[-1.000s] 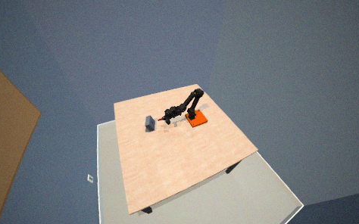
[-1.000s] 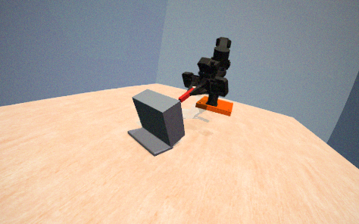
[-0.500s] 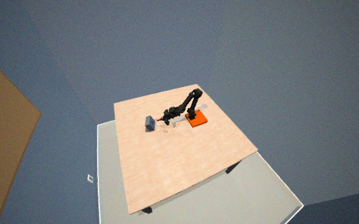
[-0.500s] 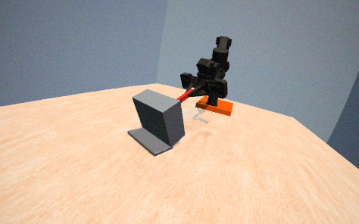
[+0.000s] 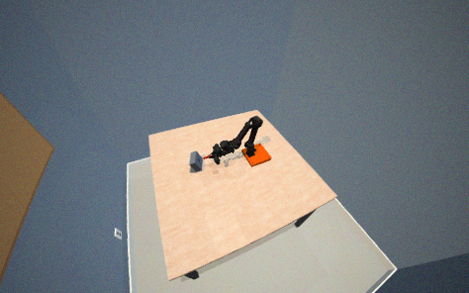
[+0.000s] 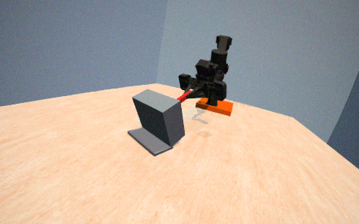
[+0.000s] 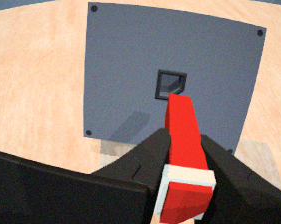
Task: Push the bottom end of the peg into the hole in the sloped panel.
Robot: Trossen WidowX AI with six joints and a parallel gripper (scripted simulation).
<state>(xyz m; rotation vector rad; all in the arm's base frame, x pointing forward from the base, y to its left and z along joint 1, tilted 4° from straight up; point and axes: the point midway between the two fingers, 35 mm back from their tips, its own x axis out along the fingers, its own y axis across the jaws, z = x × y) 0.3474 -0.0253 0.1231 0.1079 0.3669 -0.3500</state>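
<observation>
Right now the grey sloped panel is 100 mm ahead of my gripper tip, 50 mm below it and 30 mm to the right of it. Also, from my gripper tip: thin grey foot plate: 120 mm ahead, 110 mm below, 40 mm to the right; red peg: 10 mm to the left, 10 mm behind, 10 mm above.
</observation>
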